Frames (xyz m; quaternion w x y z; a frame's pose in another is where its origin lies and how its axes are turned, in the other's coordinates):
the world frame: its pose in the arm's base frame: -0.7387 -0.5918 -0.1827 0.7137 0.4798 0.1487 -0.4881
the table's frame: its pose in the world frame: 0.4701 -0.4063 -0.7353 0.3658 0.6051 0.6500 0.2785
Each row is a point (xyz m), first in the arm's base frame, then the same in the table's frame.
Working: the arm's base frame: its pose in the table's frame: 1.1311 -0.0834 -0.6394 0.0100 -0.9661 -0.0893 -0.2421

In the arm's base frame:
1: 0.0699 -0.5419 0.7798
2: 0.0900 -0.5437 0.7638
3: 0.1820 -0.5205 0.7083
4: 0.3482 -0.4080 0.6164
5: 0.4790 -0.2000 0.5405
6: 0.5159 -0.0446 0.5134
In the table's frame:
1: 1.4589 0.5103 -1.3078
2: 1.4685 0.5144 -1.2843
3: 1.5265 0.5035 -1.1915
4: 1.6477 0.4150 -1.0297
5: 1.7626 0.2275 -0.8963
6: 1.8096 0.0791 -0.8513

